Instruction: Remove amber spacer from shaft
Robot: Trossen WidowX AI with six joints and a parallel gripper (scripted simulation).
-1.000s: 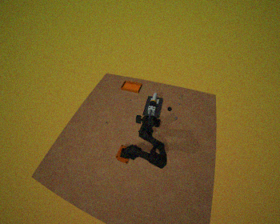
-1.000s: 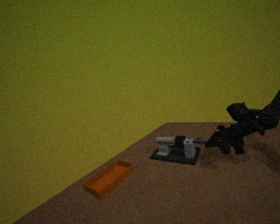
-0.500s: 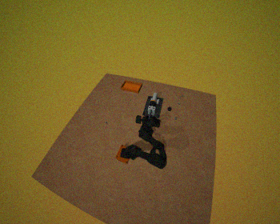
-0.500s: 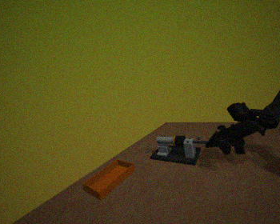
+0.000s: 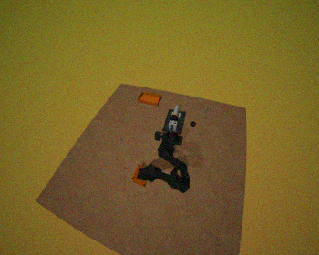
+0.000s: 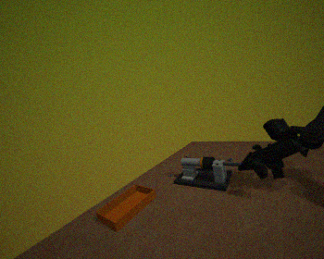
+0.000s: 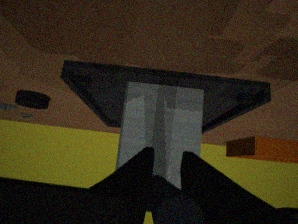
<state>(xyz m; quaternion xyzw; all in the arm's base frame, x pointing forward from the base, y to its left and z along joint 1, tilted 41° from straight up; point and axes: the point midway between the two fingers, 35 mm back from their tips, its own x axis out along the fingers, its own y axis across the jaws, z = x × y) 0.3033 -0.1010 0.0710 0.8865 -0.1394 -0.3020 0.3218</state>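
Right now my gripper tip is 14 cm short of the amber spacer, 2 cm below it and 1 cm to the left of it. Round my gripper tip: orange tray: 38 cm ahead, 26 cm to the left, 5 cm below; then dark disc: 16 cm to the right, 15 cm ahead, 5 cm below.
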